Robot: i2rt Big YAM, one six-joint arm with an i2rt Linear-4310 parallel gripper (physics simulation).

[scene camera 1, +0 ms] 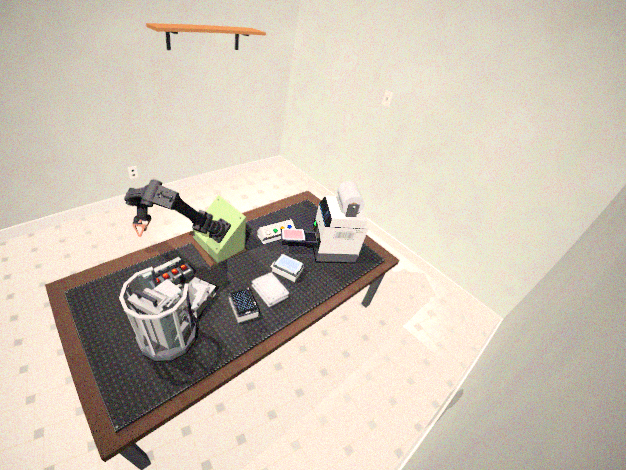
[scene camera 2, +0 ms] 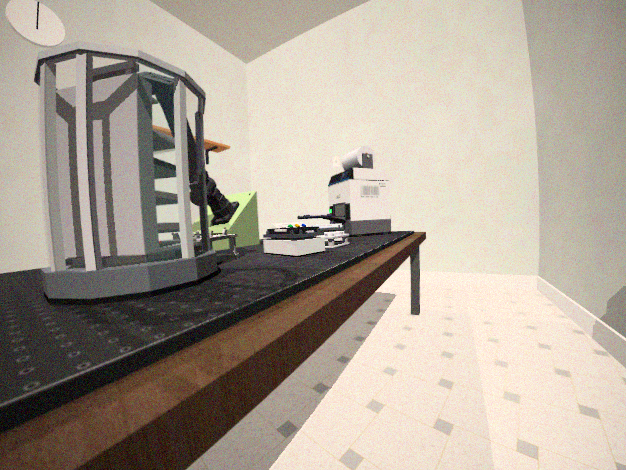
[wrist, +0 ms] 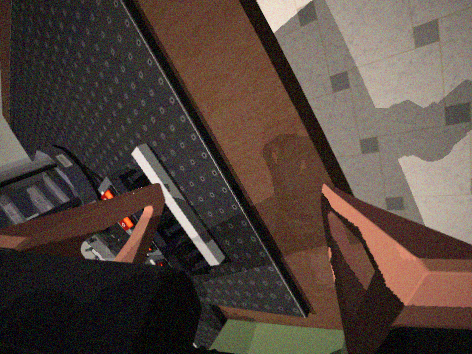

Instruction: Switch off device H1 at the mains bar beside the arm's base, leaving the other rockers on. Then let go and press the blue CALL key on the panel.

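Pixels of known places: gripper, between the fingertips: (scene camera 1: 142, 233) (wrist: 237, 192); arm's base, origin of its link: (scene camera 1: 220, 230) (scene camera 2: 226, 214).
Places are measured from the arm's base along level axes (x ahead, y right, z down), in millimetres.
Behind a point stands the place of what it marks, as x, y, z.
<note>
The mains bar (scene camera 1: 191, 271) {66, 247, 97} is a dark strip with several orange-red rockers beside a pale rail (scene camera 1: 166, 265) {-72, 310, 118} (wrist: 181, 209) {-91, 327, 119}. In the wrist view some lit rockers (wrist: 126, 223) {12, 362, 83} show past the left finger; others are partly covered. I cannot read device labels or tell each rocker's tilt. My gripper (scene camera 1: 140, 230) {-284, 316, 36} (wrist: 237, 192) {-284, 316, 36} is open and empty, high above the table's rear edge, apart from the bar. The cage hides it in scene camera 2. The white key panel (scene camera 1: 266, 235) {126, -237, 69} stands beyond the arm's base, with a blue key (scene camera 1: 289, 227) {178, -387, 69} (scene camera 2: 303, 225) {177, -382, 69} at its far end.
A grey cage carousel (scene camera 1: 151, 352) {330, 632, 84} (scene camera 2: 126, 278) {375, 604, 106} stands close in front of the bar. The green arm mount (scene camera 1: 222, 227) {31, 12, -50} (scene camera 2: 245, 222) {78, -21, 39} (wrist: 280, 337) {-81, 71, 124} stands between bar and panel. A pink-topped tray (scene camera 1: 293, 234) {278, -299, 10} projects from a white machine (scene camera 1: 341, 235) {520, -407, -85} (scene camera 2: 353, 202) {458, -344, -30} near the panel. Small boxes (scene camera 1: 270, 289) {427, 34, 91} lie mid-table.
</note>
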